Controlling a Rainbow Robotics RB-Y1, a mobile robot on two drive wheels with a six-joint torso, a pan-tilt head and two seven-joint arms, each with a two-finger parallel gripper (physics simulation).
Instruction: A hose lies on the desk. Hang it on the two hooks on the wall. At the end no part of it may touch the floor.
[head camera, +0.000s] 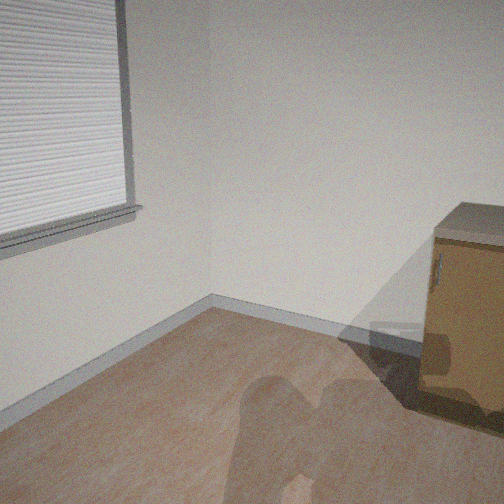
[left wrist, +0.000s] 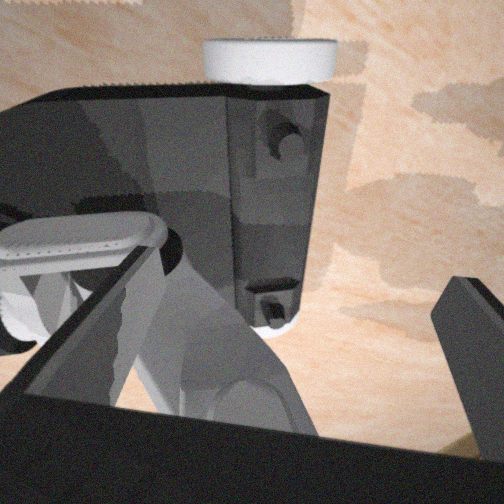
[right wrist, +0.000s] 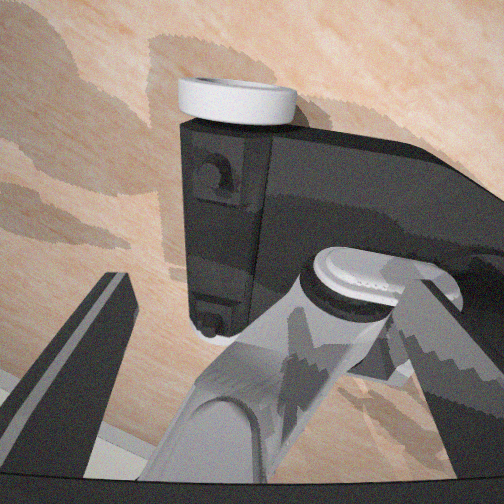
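No hose, desk or wall hooks show in any view. The head camera faces a bare room corner with white walls and a wooden floor. My left gripper (left wrist: 300, 320) is open and empty; its dark fingers hang over the floor beside my own dark base in the left wrist view. My right gripper (right wrist: 265, 330) is open and empty too, likewise pointing down at the floor next to the base in the right wrist view.
A window with closed blinds (head camera: 60, 115) is on the left wall. A brown cabinet (head camera: 467, 315) with a grey top stands at the right against the far wall. A grey baseboard (head camera: 210, 305) runs along both walls. My shadow falls on the floor (head camera: 300, 430).
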